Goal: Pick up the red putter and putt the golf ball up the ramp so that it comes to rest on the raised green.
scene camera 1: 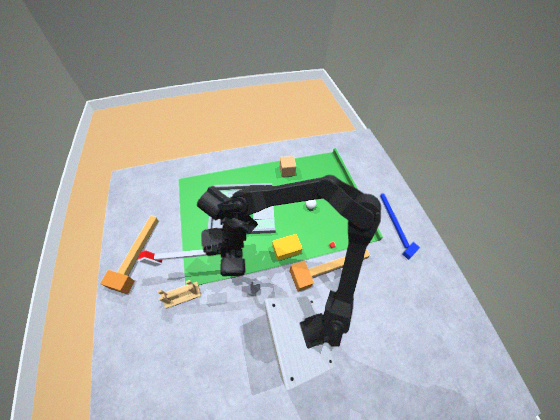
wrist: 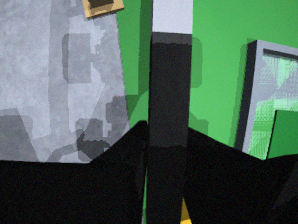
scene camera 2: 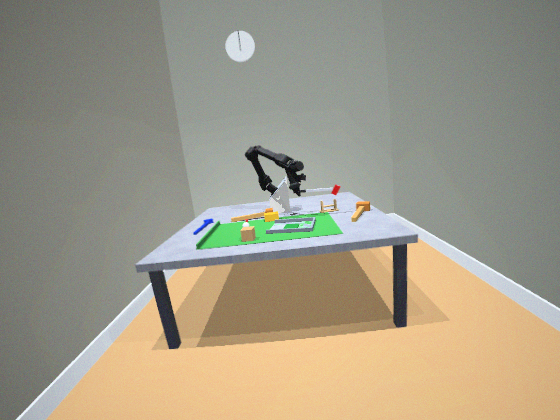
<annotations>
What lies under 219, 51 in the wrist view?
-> A green mat.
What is my gripper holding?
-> A red putter.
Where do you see a green mat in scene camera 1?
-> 316, 228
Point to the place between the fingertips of my gripper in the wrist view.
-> At 156, 127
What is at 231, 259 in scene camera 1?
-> My gripper.
</annotations>
